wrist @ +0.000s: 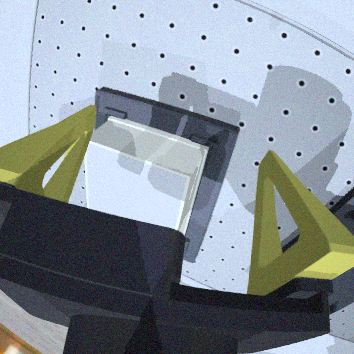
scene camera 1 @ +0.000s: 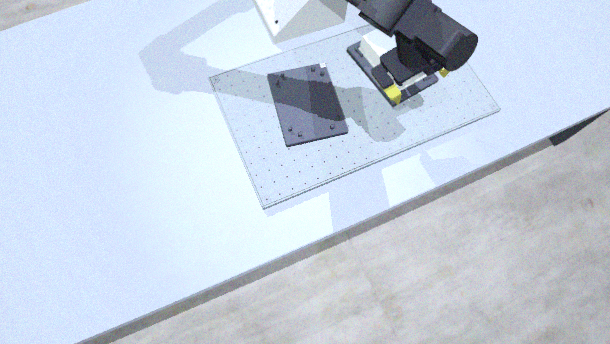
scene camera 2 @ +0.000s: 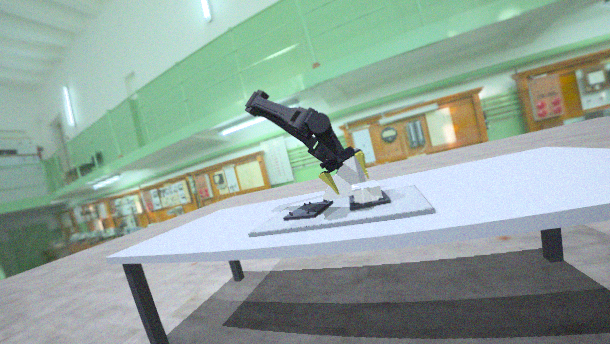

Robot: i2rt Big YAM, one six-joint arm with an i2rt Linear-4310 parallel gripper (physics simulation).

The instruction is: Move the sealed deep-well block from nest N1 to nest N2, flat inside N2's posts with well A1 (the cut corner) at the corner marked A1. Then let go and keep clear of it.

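Where they show: gripper, fingertip midpoint: (wrist: 181,134) (scene camera 1: 419,88) (scene camera 2: 353,186); arm's base, link origin: (scene camera 2: 345,164).
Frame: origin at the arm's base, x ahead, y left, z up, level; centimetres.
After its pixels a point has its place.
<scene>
The pale sealed block (scene camera 1: 371,48) {x 29.7, y 4.4, z -6.4 cm} (scene camera 2: 369,194) {x 38.4, y 10.1, z -8.1 cm} (wrist: 135,175) {x 37.0, y 9.1, z -6.0 cm} sits in the dark nest N1 (scene camera 1: 363,67) {x 30.8, y 2.7, z -10.3 cm} (scene camera 2: 372,203) {x 40.3, y 10.5, z -10.5 cm} (wrist: 216,175) {x 36.9, y 3.9, z -10.2 cm}, the right one in scene camera 1. It looks flat; its cut corner cannot be made out. My gripper (scene camera 1: 419,83) {x 42.8, y 6.5, z -4.1 cm} (scene camera 2: 352,184) {x 42.8, y 6.5, z -4.1 cm} (wrist: 181,134) {x 42.8, y 6.5, z -4.1 cm} is open and empty above the block, its yellow fingers wide apart. In the wrist view the left finger is close to the block's side and the right finger is well off the other side. Nest N2 (scene camera 1: 305,110) {x 35.2, y -12.6, z -10.2 cm} (scene camera 2: 306,210) {x 35.8, y -11.8, z -10.3 cm} holds no block; its posts and a small white mark (scene camera 1: 323,65) {x 27.2, y -4.7, z -10.2 cm} at one corner show.
Both nests stand on a perforated board (scene camera 1: 280,180) {x 45.8, y -22.7, z -11.4 cm} (scene camera 2: 280,231) {x 49.5, y -16.0, z -11.9 cm} (wrist: 150,31) {x 45.6, y 12.6, z -11.4 cm} on the white table (scene camera 1: 100,200) {x 34.9, y -54.0, z -12.7 cm} (scene camera 2: 500,190) {x 41.8, y 42.8, z -12.7 cm}. A white angular body (scene camera 1: 310,17) {x 16.6, y -2.6, z -7.7 cm} stands behind the board in scene camera 1. The arm (scene camera 1: 435,37) {x 46.5, y -1.1, z 17.1 cm} (scene camera 2: 300,122) {x 42.0, y -4.5, z 17.9 cm} covers part of N1 and the block.
</scene>
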